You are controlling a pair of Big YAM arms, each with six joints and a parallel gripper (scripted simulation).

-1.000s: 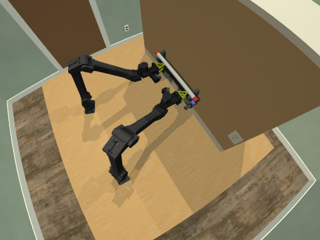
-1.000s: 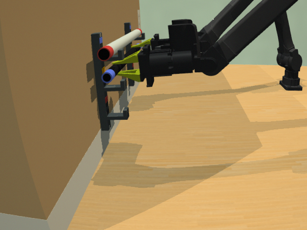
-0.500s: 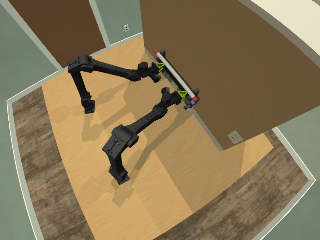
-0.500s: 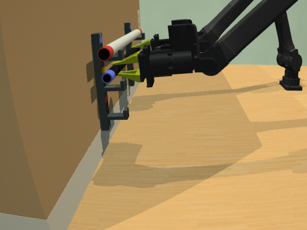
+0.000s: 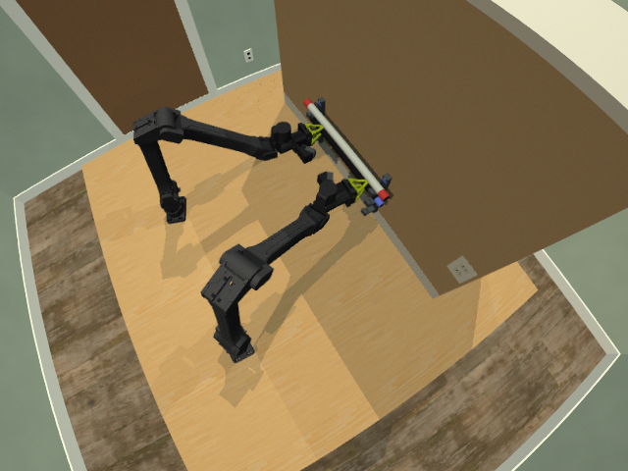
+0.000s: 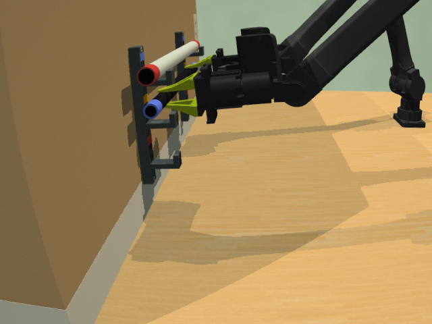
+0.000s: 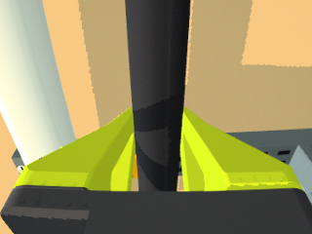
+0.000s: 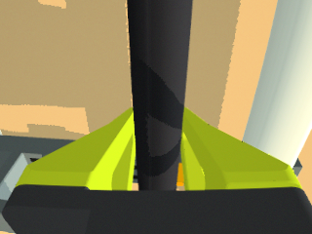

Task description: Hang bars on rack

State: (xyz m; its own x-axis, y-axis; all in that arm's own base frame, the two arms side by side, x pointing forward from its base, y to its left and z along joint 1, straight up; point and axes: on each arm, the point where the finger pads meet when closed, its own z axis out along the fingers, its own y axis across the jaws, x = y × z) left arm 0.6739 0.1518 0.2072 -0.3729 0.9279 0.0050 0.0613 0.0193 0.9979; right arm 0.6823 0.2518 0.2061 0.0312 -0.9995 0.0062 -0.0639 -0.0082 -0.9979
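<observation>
My left hand is 15 cm to the left of the black bar. The rest, counted from my left hand: grey baseboard (4 cm ahead, 18 cm to the right, 17 cm below); then brown wall (19 cm ahead, 18 cm to the right, 24 cm above).
The black bar is 15 cm to the left of my right hand. The rest, counted from my right hand: grey baseboard 4 cm ahead, 12 cm to the left, 17 cm below; then brown wall 19 cm ahead, 12 cm to the left, 24 cm above.
</observation>
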